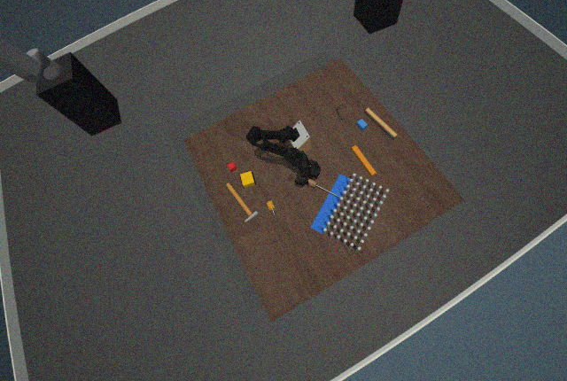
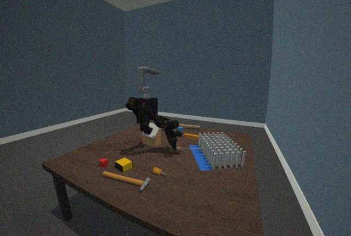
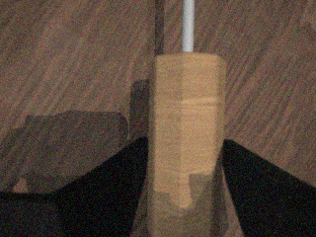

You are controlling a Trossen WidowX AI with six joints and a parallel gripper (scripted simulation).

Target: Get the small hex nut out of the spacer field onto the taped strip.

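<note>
Now: the blue taped strip 160 mm ahead of my gripper tip, 70 mm to the left of it and 40 mm below it. Round my gripper tip: orange bar 10 mm ahead, 360 mm to the left, 20 mm below; yellow-handled screwdriver 40 mm ahead, 270 mm to the right, 20 mm below; rod 80 mm ahead, 60 mm to the left.
</note>
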